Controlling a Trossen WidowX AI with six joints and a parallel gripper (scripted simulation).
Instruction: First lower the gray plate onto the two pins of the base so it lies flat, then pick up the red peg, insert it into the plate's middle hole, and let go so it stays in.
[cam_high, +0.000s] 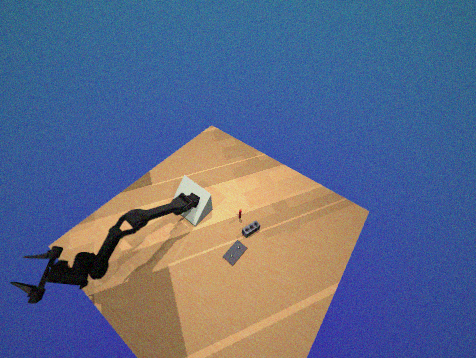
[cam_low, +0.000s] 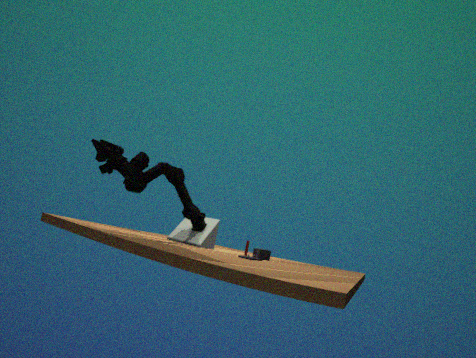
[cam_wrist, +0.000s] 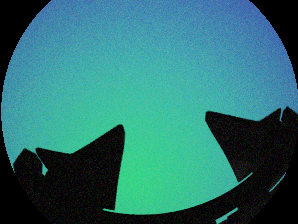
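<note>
Now: gripper tip 52 cm short of the gray plate, 74 cm to the right of it and 31 cm above it. Round my gripper tip: dark base (52 cm ahead, 59 cm to the left, 33 cm below); then red peg (43 cm ahead, 78 cm to the left, 30 cm below).
</note>
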